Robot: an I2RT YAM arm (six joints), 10 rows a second.
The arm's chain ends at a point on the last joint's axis. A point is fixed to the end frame.
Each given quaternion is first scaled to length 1.
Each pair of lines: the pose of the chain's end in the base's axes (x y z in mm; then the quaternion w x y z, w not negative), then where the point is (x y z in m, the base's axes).
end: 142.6 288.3 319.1 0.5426 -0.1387 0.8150 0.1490
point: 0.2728 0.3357 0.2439
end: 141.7 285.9 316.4 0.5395 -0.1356 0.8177 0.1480
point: 0.2716 0.3325 0.2401
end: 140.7 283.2 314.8 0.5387 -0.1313 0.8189 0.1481
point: 0.2706 0.3292 0.2382
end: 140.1 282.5 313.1 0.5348 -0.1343 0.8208 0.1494
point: 0.2691 0.3292 0.2353
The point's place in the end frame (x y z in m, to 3 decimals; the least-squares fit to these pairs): 0.018 -0.014 0.156
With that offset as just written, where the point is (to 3 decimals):
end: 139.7 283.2 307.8 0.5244 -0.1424 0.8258 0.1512
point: 0.266 0.331 0.227
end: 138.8 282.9 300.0 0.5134 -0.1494 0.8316 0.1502
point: 0.263 0.331 0.216
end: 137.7 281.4 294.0 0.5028 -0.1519 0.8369 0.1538
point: 0.259 0.331 0.207
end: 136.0 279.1 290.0 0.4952 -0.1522 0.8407 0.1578
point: 0.256 0.330 0.201
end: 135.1 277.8 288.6 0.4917 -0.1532 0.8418 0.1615
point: 0.254 0.329 0.199
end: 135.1 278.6 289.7 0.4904 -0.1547 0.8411 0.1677
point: 0.253 0.332 0.200
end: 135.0 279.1 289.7 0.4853 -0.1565 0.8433 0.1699
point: 0.252 0.333 0.199
